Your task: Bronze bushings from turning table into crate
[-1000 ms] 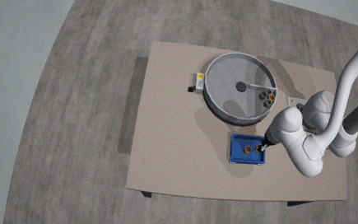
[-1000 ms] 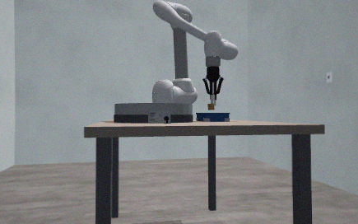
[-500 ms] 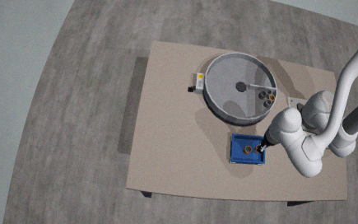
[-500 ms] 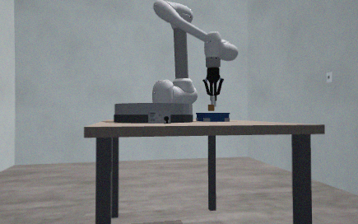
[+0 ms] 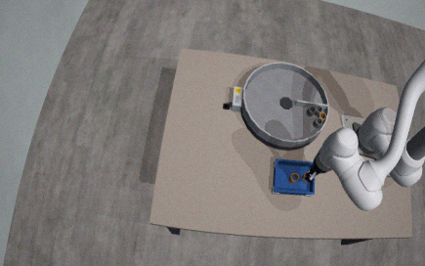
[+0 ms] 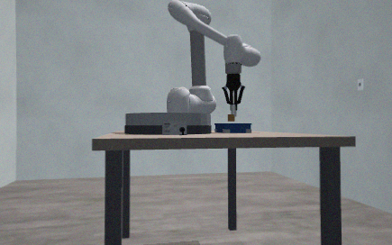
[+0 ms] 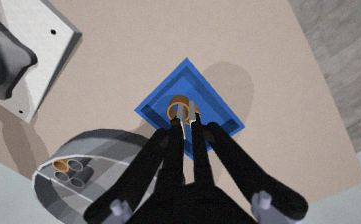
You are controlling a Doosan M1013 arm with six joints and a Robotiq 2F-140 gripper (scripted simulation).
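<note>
The blue crate is 40 mm ahead of my hand, 10 mm to the right of it and 100 mm below it. Round my hand: grey turning table (150 mm ahead, 350 mm to the right, 70 mm below).
</note>
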